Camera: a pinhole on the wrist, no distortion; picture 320 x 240 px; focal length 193.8 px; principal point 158.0 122.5 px. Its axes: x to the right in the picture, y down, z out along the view. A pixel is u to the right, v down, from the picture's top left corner.
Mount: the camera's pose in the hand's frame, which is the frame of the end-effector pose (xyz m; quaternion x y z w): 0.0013 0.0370 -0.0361 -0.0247 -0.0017 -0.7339 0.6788
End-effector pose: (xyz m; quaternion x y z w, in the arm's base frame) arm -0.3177 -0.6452 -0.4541 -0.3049 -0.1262 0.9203 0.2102
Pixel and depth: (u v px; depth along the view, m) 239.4 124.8 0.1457
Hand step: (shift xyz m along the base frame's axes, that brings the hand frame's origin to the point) -0.0651 0.0065 0.0925
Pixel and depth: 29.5 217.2 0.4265
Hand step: -0.5053 -0.2046 0.0522
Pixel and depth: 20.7 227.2 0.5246
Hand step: -0.6503 -0.2506 0.0501
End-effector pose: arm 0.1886 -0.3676 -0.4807 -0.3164 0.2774 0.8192 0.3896
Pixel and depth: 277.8 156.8 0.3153
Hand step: 0.0101 0.3053 0.1140
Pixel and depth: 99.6 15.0 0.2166
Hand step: -0.0993 0.0134 0.2199
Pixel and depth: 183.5 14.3 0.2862
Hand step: -0.0206 0.0975 0.2811
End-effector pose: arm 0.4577 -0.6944 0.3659 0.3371 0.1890 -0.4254 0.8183
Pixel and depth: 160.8 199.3 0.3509
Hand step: 0.1205 -0.2933 0.1405
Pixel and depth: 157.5 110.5 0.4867
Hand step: 0.0512 -0.2905 0.3461
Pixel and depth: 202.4 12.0 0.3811
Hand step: -0.1263 -0.1417 0.3658
